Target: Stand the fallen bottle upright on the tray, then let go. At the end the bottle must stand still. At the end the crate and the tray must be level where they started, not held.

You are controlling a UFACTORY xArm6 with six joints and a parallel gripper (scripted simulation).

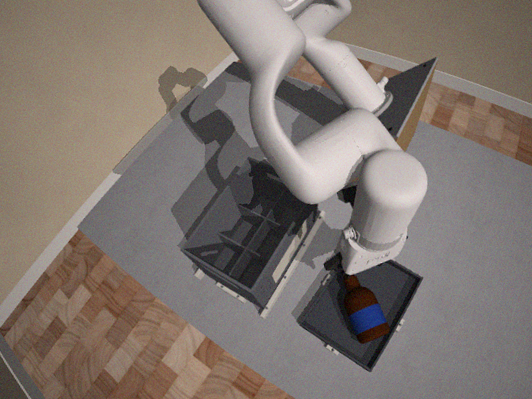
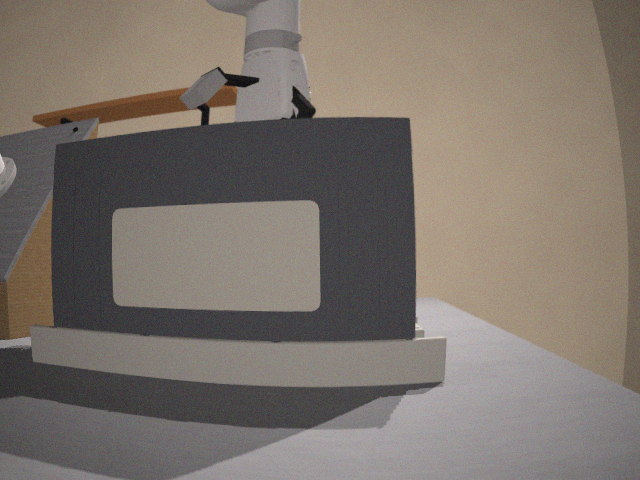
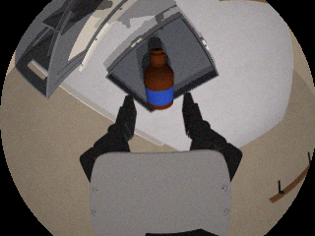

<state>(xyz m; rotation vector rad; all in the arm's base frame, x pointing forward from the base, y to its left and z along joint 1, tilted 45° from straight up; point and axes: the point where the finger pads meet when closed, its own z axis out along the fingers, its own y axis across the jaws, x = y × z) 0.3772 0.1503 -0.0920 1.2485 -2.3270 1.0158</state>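
Right now my hand is 3 cm short of the bottle, 4 cm to the right of it and 16 cm above it. The rest, counted from my hand: dark tray (1 cm ahead, 4 cm to the left, 19 cm below); dark crate (3 cm ahead, 25 cm to the right, 12 cm below).
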